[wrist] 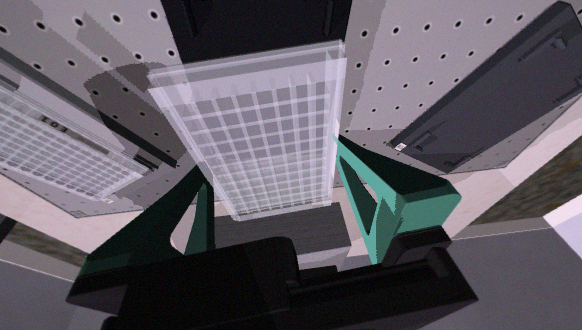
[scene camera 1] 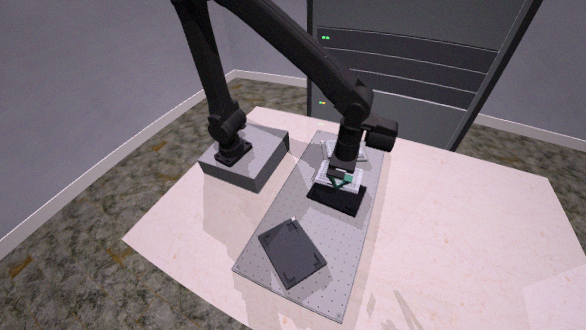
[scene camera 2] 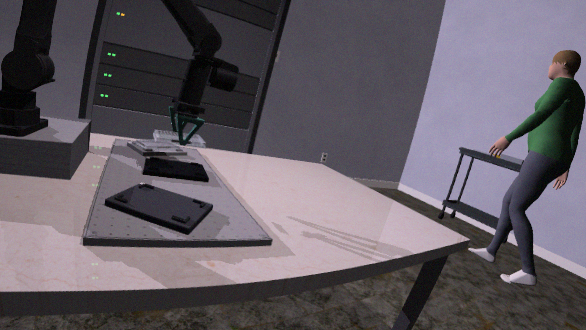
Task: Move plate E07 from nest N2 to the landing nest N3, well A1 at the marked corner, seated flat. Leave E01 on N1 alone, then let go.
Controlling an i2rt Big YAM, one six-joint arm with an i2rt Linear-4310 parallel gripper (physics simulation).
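My gripper [scene camera 1: 341,181] [scene camera 2: 180,135] [wrist: 270,153] is shut on the clear plate E07 [scene camera 1: 324,176] [scene camera 2: 165,135] [wrist: 260,130], green fingers on its two long sides. The plate is in the air, about level, its label and A1 corner not readable. The black landing nest N3 [scene camera 1: 336,201] [scene camera 2: 175,169] [wrist: 260,25] lies below it, partly hidden by the plate in the wrist view. The dark grey nest N2 [scene camera 1: 292,252] [scene camera 2: 160,207] [wrist: 490,95] is bare, with a small white mark at one corner. Plate E01 [scene camera 1: 362,151] [scene camera 2: 155,146] [wrist: 65,145] rests on N1, partly hidden by the wrist in scene view 1.
The nests stand on a perforated board [scene camera 1: 325,300] [scene camera 2: 235,227] [wrist: 395,75]. The arm's base stands on a grey block [scene camera 1: 270,145] [scene camera 2: 45,160] [wrist: 310,230] beside it. A dark rack cabinet stands behind the table. A person and a trolley are off to the right in scene view 2.
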